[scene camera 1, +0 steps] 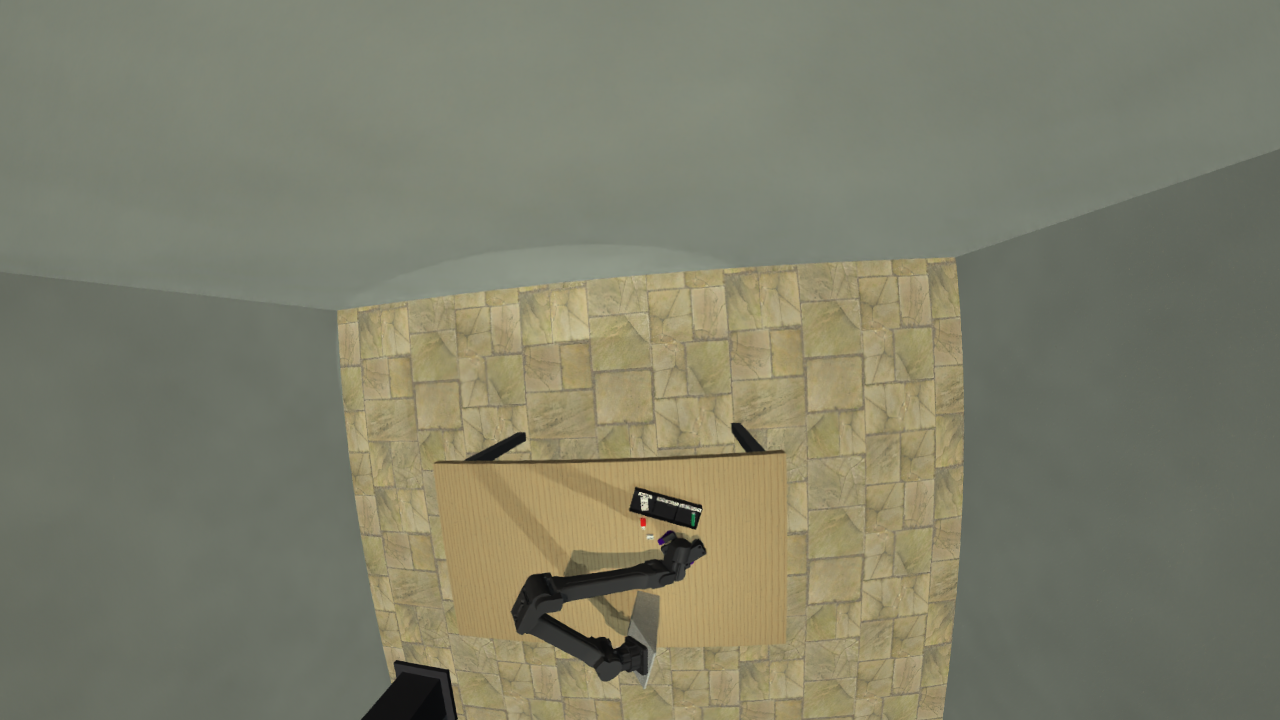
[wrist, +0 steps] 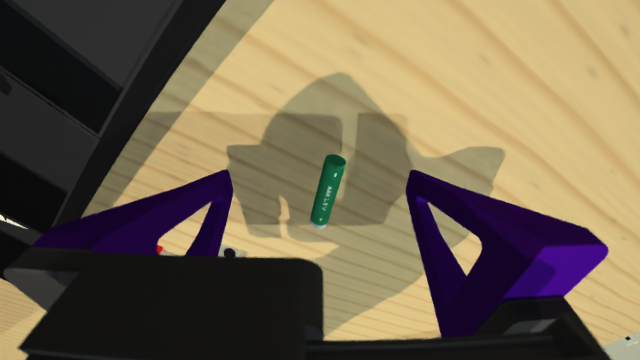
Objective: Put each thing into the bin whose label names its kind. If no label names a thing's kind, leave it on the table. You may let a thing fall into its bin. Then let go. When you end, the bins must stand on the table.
A joined black bins shows in scene camera 1 [657, 503] and in the wrist view [83, 83].
